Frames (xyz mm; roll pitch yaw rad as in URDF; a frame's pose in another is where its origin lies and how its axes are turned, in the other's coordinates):
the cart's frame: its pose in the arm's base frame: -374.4 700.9 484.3 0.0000 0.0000 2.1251
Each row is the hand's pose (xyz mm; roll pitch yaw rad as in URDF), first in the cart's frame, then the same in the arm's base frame.
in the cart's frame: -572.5 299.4 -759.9 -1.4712 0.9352 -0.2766
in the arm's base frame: -327.6 56.5 -275.6 -1.4712 0.9352 1.8485
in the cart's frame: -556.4 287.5 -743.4 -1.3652 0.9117 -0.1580
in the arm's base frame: -326.0 76.5 -259.1 -1.3652 0.9117 1.9671
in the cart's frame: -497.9 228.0 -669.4 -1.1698 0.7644 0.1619
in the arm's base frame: -306.2 157.5 -185.1 -1.1698 0.7644 2.2870
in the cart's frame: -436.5 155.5 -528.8 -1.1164 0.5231 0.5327
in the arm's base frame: -276.9 247.9 -44.5 -1.1164 0.5231 2.6578
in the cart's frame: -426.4 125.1 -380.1 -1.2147 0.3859 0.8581
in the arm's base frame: -256.3 272.5 104.2 -1.2147 0.3859 2.9832
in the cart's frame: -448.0 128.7 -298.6 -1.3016 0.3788 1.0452
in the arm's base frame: -248.0 252.2 185.7 -1.3016 0.3788 -3.1129
